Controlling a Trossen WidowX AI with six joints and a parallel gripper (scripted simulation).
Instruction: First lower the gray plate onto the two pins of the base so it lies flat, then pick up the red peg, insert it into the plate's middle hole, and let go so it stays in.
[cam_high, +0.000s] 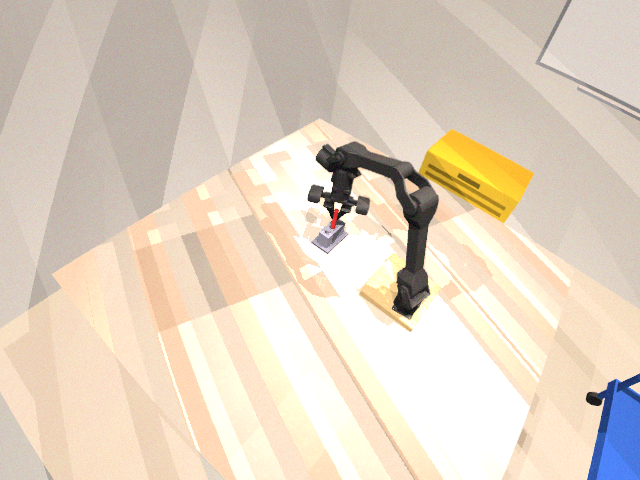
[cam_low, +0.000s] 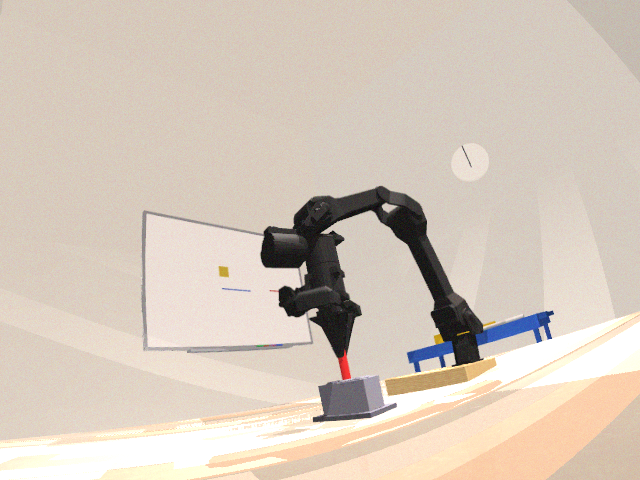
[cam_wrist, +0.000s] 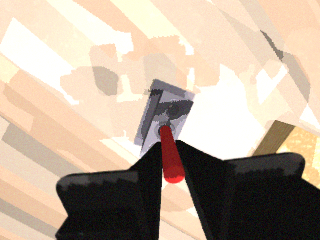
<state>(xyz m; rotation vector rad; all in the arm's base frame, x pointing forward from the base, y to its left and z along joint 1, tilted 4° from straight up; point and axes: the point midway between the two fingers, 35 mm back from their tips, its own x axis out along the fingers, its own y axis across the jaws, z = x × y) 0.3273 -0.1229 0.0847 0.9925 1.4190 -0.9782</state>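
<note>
Right now my gripper tip is right at the red peg. Also, from my gripper tip: gray plate: 50 mm below; dark base: 90 mm below.
</note>
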